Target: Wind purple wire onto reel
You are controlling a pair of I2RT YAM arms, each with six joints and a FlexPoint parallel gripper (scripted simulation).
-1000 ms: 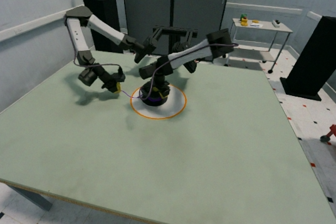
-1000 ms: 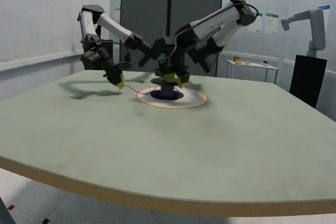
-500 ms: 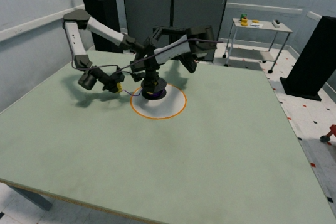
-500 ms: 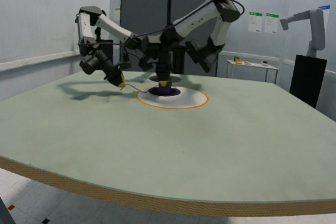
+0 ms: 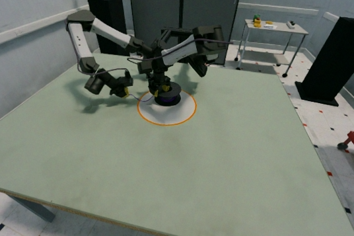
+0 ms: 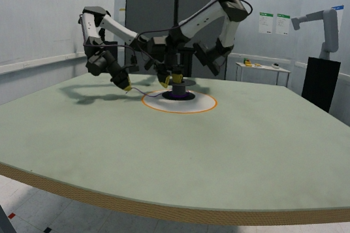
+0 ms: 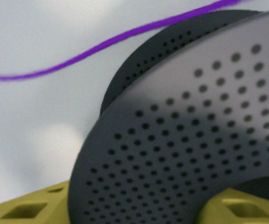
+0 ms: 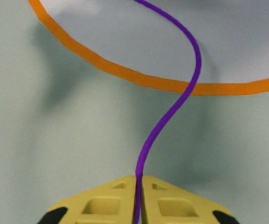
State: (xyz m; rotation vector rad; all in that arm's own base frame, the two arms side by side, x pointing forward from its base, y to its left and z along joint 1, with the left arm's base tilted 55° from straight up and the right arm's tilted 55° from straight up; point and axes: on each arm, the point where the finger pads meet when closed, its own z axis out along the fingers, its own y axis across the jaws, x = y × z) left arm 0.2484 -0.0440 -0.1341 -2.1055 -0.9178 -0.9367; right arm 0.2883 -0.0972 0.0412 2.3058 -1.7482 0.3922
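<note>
The black reel lies 4 cm behind my left hand, 3 cm to the left of it and 2 cm below it. From my left hand the other things lie so: orange ring 6 cm below, 4 cm to the left, 1 cm ahead.
</note>
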